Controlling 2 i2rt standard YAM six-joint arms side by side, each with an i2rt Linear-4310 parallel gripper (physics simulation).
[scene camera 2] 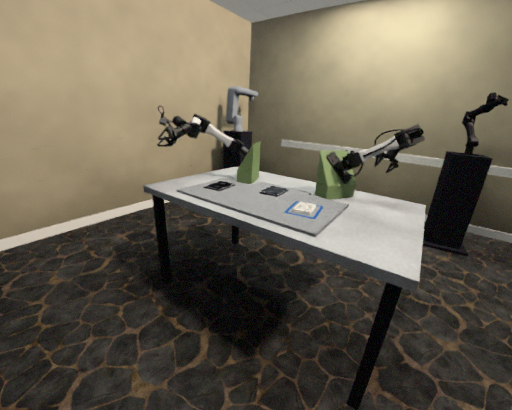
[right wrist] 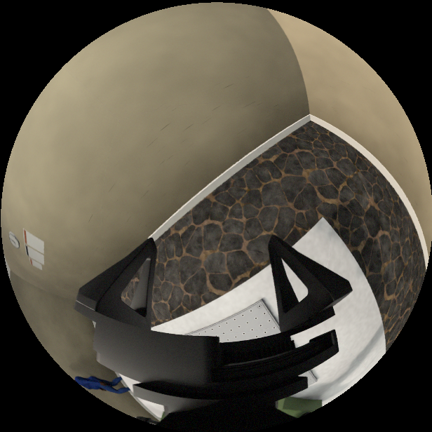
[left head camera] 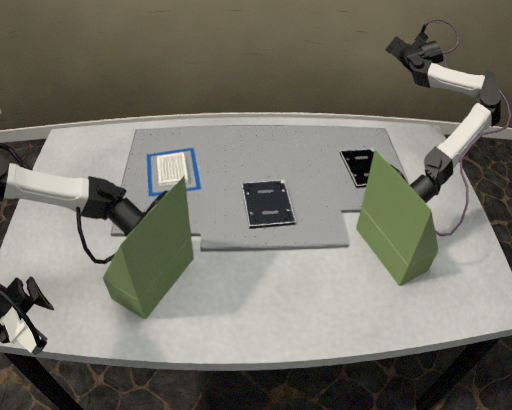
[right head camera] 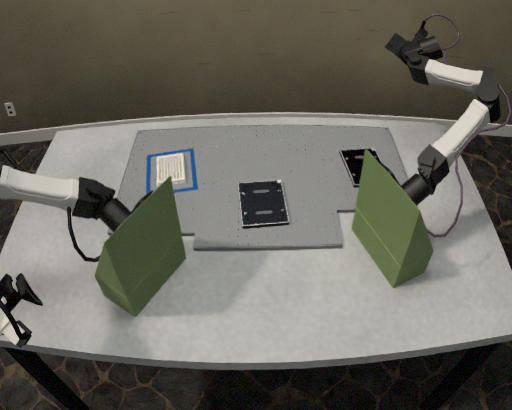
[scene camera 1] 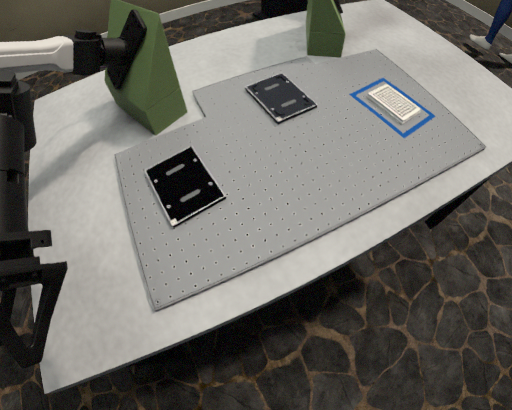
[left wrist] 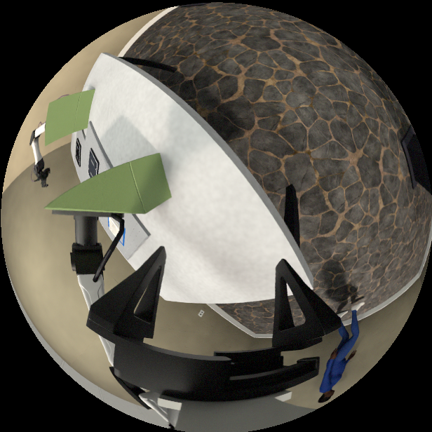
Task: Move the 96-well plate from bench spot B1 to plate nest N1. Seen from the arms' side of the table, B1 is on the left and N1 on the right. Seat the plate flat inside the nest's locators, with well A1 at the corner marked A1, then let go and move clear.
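Places are measured from the left arm's base along level axes (x ahead, y left, z up), in centimetres.
Pixels of known places: left gripper, fingertip midpoint: [scene camera 2: 380,169] [left head camera: 39,323] [right head camera: 29,318]; right gripper, fingertip midpoint: [scene camera 2: 157,142] [scene camera 1: 12,354]; left arm's base, origin of the base link: [scene camera 2: 338,167]; right arm's base, origin of the base link: [scene camera 1: 126,52].
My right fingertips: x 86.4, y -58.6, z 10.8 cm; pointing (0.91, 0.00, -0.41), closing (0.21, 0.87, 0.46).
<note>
Ahead of a thing's pixels: the offset from my right fingertips to its top centre. Level surfaces: height alone.
The white 96-well plate {dx -48.8, dy +66.4, dz -26.1 cm} [left head camera: 171,168] [right head camera: 170,168] [scene camera 1: 395,102] [scene camera 2: 305,208] lies flat inside the blue outline [left head camera: 149,175] [scene camera 1: 378,115] of B1 on the left of the head views. A black nest {dx -33.2, dy +10.1, dz -25.9 cm} [left head camera: 356,170] [scene camera 1: 185,186] with a white corner mark lies at the right, partly hidden in the head views by a green mount. A similar nest {dx -55.9, dy +36.3, dz -25.9 cm} [left head camera: 268,203] [scene camera 1: 281,97] lies in the middle. Nest labels are not readable. My left gripper [left wrist: 224,258] is open and empty, well away from the plate. My right gripper [right wrist: 211,242] is open and empty, raised beyond the table's right back.
Green wedge mounts [left head camera: 155,255] [left head camera: 397,220] stand on the table {dz -28.8 cm} [left head camera: 280,310] and carry the arms. The plate and nests lie on a grey perforated board {dz -27.5 cm} [left head camera: 295,150]. A person in blue [left wrist: 337,365] shows in the left wrist view.
</note>
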